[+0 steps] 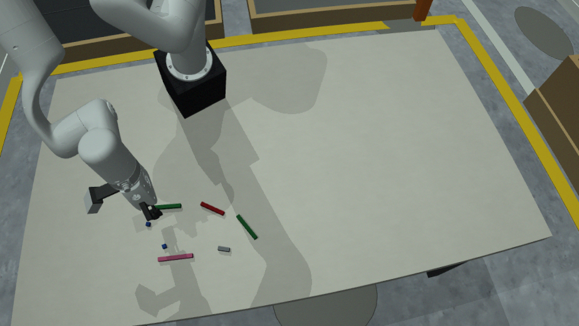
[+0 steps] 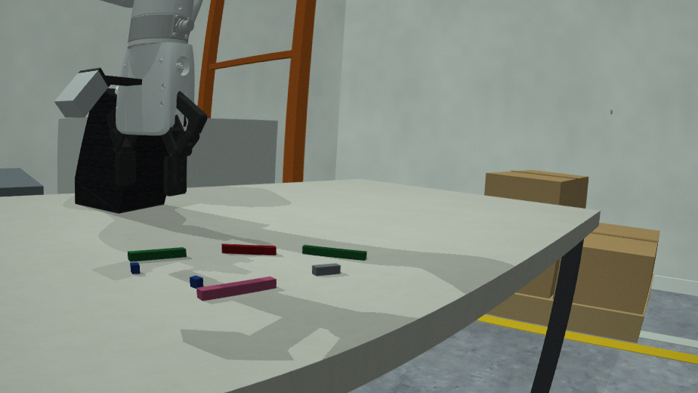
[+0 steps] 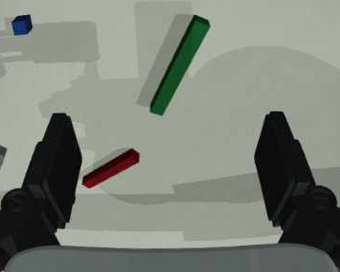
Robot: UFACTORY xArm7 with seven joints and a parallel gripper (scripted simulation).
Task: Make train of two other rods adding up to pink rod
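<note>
My hand is 1 cm past the red rod, 14 cm to the right of it and 9 cm above it. Also, from my hand: grey rod 9 cm ahead, 18 cm to the left, 9 cm below; pink rod 12 cm ahead, 6 cm to the left, 9 cm below.
</note>
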